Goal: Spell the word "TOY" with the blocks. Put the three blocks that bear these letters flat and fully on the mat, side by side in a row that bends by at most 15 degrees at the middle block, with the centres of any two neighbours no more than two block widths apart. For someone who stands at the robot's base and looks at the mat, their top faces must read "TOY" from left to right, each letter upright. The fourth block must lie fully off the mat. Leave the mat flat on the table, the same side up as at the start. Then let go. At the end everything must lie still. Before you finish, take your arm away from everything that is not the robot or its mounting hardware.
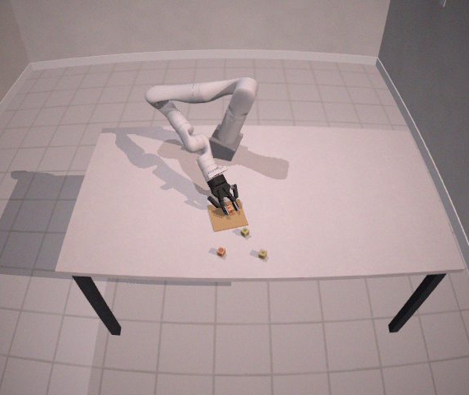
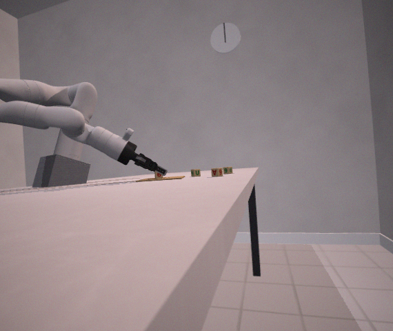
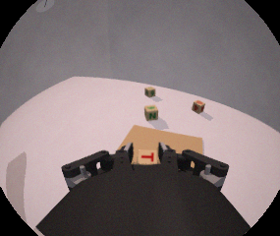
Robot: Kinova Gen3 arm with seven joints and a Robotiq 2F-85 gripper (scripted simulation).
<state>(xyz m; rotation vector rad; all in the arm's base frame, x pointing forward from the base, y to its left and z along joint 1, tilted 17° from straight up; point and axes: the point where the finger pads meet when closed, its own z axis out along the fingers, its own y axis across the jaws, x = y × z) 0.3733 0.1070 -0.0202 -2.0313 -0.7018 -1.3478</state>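
Right now the mat is 3 cm below my hand, 1 cm to the right of it and 1 cm ahead of it.
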